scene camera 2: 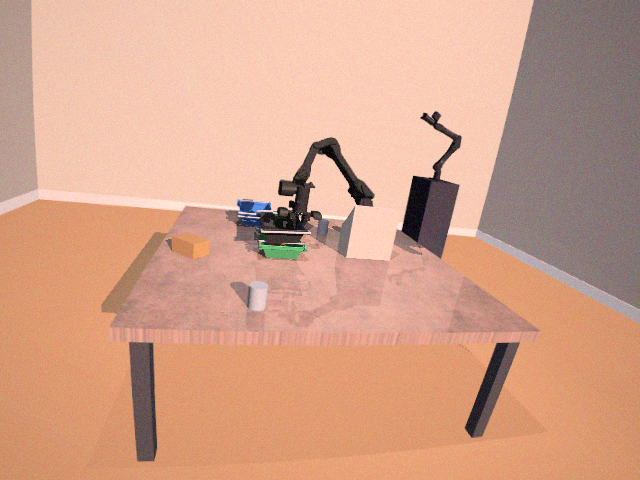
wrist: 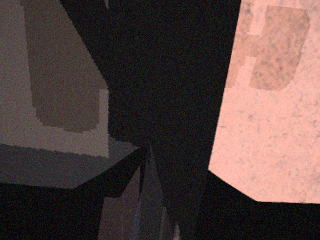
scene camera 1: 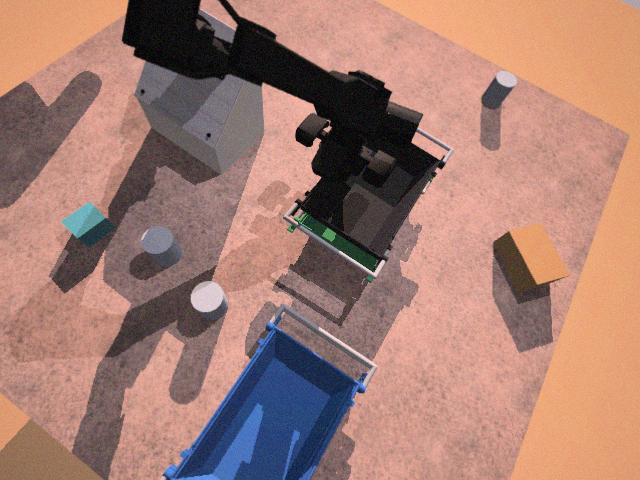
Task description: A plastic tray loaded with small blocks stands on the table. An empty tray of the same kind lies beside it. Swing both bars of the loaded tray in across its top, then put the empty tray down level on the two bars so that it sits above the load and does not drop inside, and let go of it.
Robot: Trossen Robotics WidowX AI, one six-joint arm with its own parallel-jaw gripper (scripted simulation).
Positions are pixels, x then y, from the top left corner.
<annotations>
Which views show the orange box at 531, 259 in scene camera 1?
Scene camera 2 and scene camera 1 only.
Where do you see an orange box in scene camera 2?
187, 244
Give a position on a dark tray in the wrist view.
89, 89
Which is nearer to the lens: the dark tray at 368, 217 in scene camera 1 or the orange box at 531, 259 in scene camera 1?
The dark tray.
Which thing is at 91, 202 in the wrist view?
My gripper.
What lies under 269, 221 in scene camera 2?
A dark tray.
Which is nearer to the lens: the dark tray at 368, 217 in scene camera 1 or the teal block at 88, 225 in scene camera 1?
The dark tray.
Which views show the dark tray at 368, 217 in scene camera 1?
Scene camera 2, the wrist view and scene camera 1: all of them.
</annotations>
